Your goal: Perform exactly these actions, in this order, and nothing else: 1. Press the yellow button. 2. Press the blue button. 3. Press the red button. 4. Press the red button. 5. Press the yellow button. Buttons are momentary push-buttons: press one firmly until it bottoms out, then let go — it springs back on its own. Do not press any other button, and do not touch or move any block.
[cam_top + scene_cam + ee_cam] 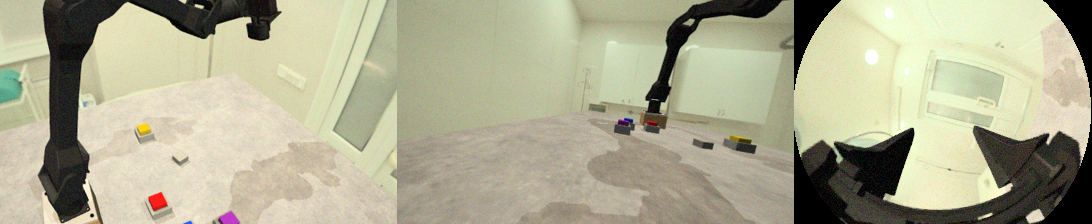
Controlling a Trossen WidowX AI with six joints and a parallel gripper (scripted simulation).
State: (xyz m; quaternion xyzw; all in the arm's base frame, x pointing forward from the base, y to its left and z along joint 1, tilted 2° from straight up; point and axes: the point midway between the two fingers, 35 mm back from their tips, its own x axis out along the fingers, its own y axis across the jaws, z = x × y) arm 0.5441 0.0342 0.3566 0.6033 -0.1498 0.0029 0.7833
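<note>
My gripper tip is now 41 cm past the blue button, 39 cm above it and 18 cm to the left of it. From my gripper tip the other things lie so: red button 42 cm behind, 39 cm below, 9 cm to the right; grey block 41 cm below, 29 cm behind, 1 cm to the left; purple button 39 cm below, 32 cm behind, 22 cm to the right.
</note>
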